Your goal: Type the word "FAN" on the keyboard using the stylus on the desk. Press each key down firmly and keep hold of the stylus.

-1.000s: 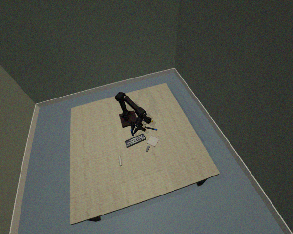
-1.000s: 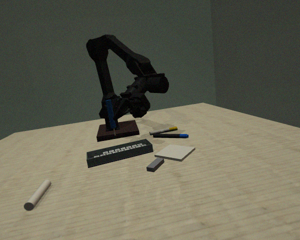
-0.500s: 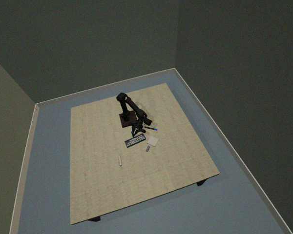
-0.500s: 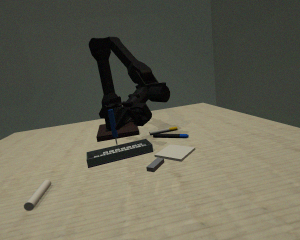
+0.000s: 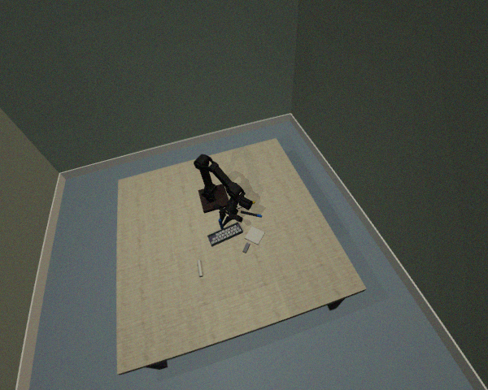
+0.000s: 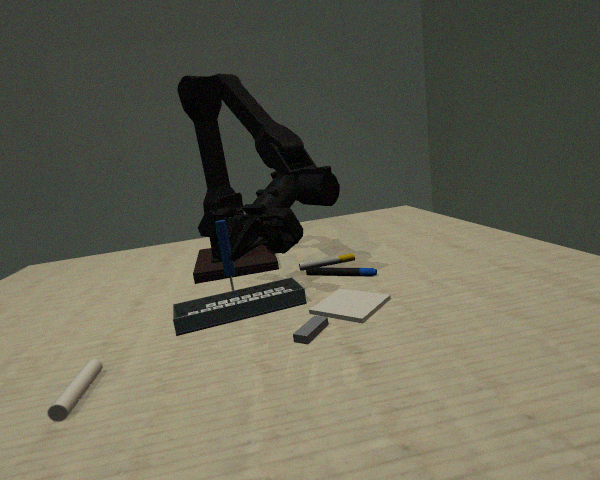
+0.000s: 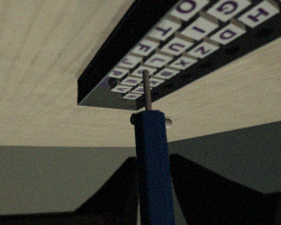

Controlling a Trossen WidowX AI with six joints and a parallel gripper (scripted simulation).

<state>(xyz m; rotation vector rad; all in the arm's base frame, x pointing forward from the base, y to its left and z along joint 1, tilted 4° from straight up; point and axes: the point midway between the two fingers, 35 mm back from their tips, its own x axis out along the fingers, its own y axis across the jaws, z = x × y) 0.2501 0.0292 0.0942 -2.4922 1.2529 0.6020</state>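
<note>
Now: the white pad 9 cm ahead of my gripper tip, 17 cm to the left of it and 8 cm below it. Round my gripper tip: grey block: 15 cm ahead, 10 cm to the left, 8 cm below; then blue stylus: 1 cm below; then stylus tip: 5 cm below.
</note>
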